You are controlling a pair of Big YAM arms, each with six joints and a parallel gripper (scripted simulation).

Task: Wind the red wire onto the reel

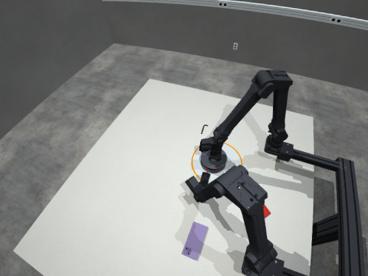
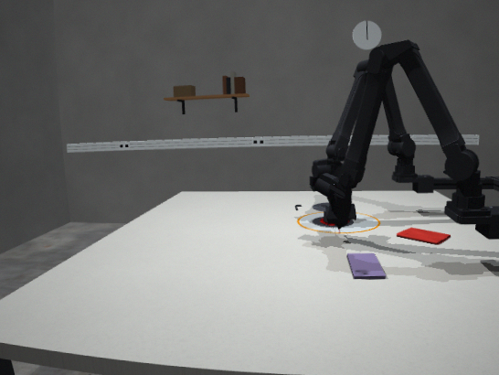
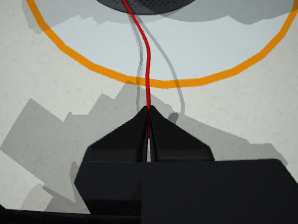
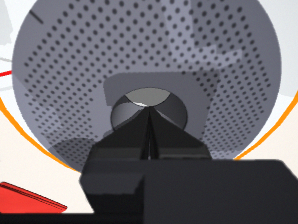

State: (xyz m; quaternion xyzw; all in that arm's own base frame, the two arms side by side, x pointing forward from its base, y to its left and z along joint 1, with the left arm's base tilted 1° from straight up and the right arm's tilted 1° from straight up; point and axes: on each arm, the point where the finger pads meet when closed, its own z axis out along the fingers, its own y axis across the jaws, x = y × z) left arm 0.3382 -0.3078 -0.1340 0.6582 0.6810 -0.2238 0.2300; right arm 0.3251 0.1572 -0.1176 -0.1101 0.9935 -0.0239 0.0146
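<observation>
My right gripper is now 2 cm above the dark grey reel and 1 cm short of it. Also, from my right hand: orange painted ring 5 cm below, 2 cm behind, 1 cm to the right; small black hex key 27 cm to the right, 16 cm ahead, 5 cm below.
</observation>
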